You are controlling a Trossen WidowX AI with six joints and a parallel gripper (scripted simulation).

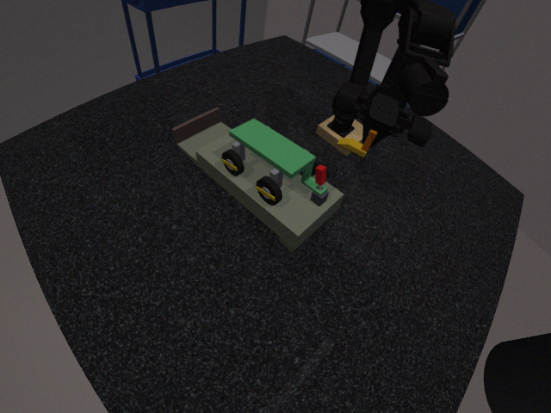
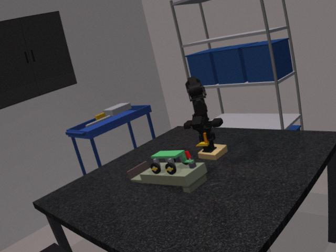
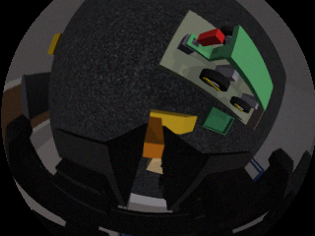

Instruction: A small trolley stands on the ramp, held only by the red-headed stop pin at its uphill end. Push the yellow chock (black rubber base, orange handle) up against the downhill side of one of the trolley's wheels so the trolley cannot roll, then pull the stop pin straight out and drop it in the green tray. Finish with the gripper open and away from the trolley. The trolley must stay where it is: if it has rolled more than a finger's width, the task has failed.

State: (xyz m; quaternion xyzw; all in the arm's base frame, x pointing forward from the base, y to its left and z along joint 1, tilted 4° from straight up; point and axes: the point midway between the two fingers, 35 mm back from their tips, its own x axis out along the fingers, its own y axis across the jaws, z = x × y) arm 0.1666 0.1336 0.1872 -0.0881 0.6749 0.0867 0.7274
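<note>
The yellow chock is 2 cm to the right of my gripper tip, 1 cm below it and 1 cm ahead of it. Also, from my gripper tip: red-headed stop pin (13 cm ahead, 4 cm below, 1 cm to the right); then green tray (22 cm to the right, 18 cm below, 2 cm ahead); then trolley (15 cm ahead, 13 cm to the right, 6 cm below).
</note>
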